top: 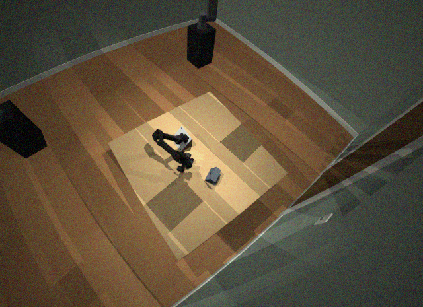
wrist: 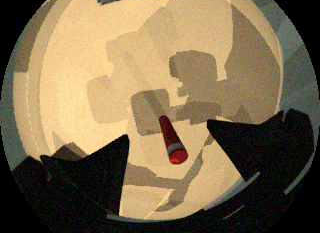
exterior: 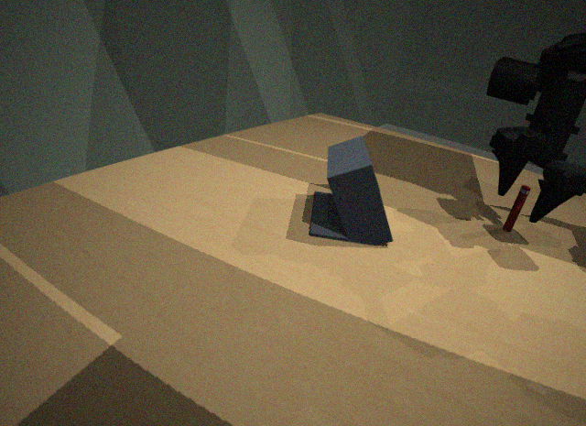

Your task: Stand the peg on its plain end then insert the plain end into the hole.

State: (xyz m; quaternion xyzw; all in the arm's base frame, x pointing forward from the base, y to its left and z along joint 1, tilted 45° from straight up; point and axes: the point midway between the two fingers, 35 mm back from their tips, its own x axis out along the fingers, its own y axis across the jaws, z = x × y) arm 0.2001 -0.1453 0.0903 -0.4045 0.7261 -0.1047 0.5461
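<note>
The sloped panel is 23 cm ahead of my gripper tip, 15 cm to the left of it and 1 cm above it. Round my gripper tip: red peg (2 cm above).
</note>
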